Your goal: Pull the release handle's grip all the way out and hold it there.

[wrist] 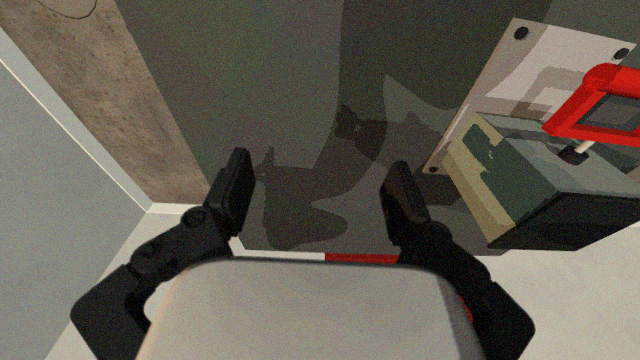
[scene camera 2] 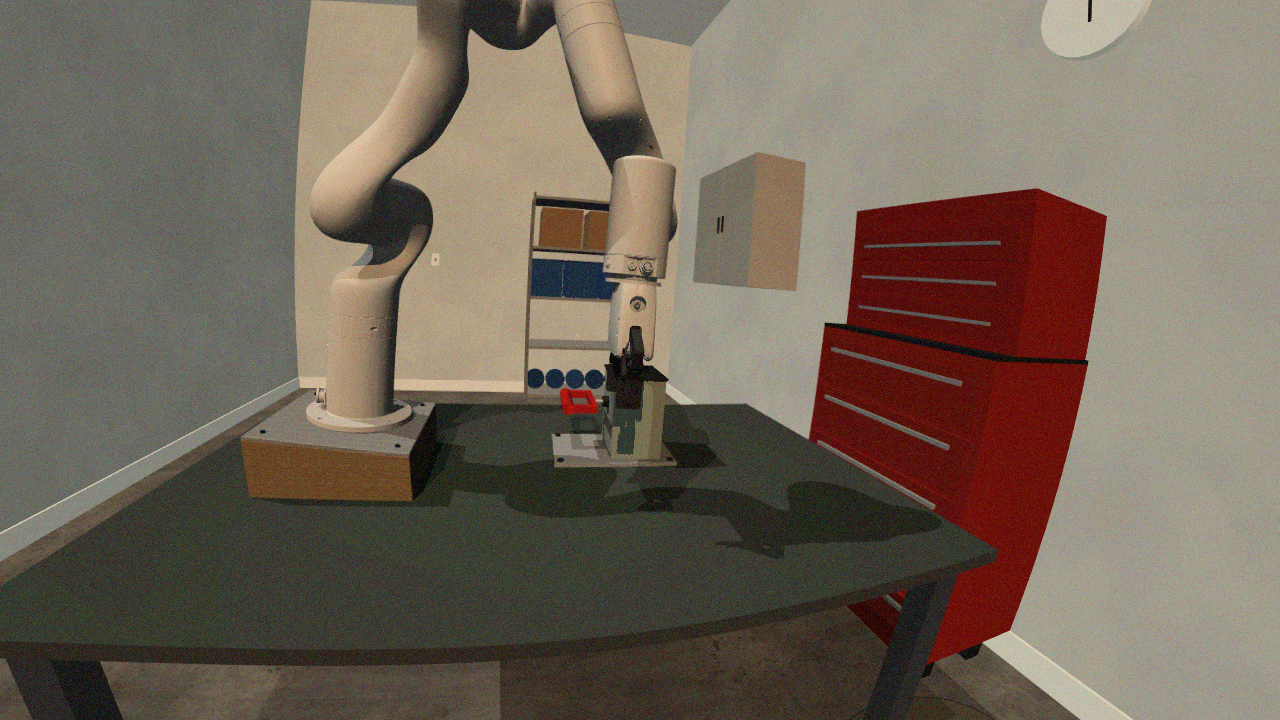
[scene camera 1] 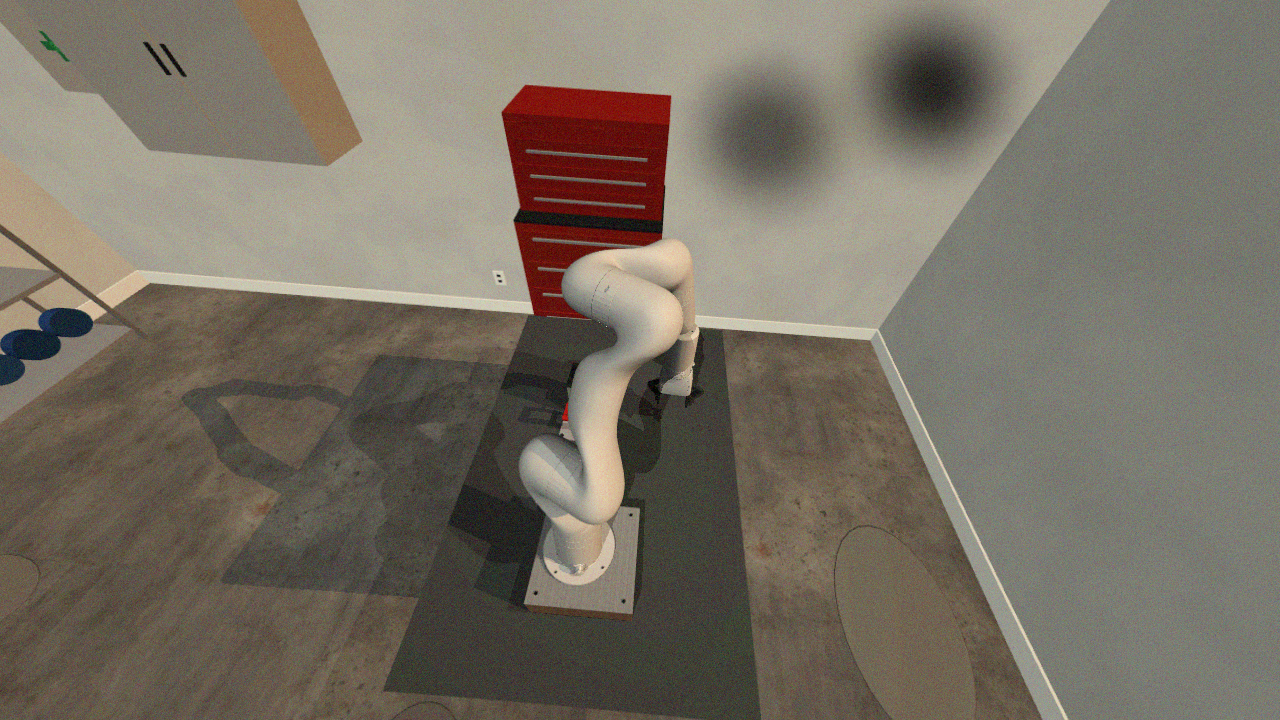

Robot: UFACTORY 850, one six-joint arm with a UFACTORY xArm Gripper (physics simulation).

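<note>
The release handle's red rectangular grip (scene camera 1: 565, 412) (scene camera 2: 566, 402) (wrist: 568, 111) sits on the robot-base side of its upright housing (scene camera 2: 653, 422) (wrist: 477, 207), which has a black top. In the wrist view a short pale rod (wrist: 584, 147) joins the grip to a dark collar on the housing face. The housing stands on a light bolted plate (scene camera 2: 571, 449) (wrist: 555, 55). My gripper (scene camera 1: 675, 397) (scene camera 2: 626, 398) (wrist: 320, 170) is open and empty, pointing down beside the housing, apart from the grip. In scene camera 2 it overlaps the housing. In scene camera 1 my arm hides most of the fixture.
The fixture and my base block (scene camera 1: 586, 598) (scene camera 2: 326, 470) stand on the dark green table (scene camera 1: 680, 653) (scene camera 2: 375, 582). A red tool cabinet (scene camera 1: 586, 134) (scene camera 2: 1029, 465) stands past the table's far end. A wall cabinet (scene camera 1: 214, 89) (scene camera 2: 778, 223) hangs beyond.
</note>
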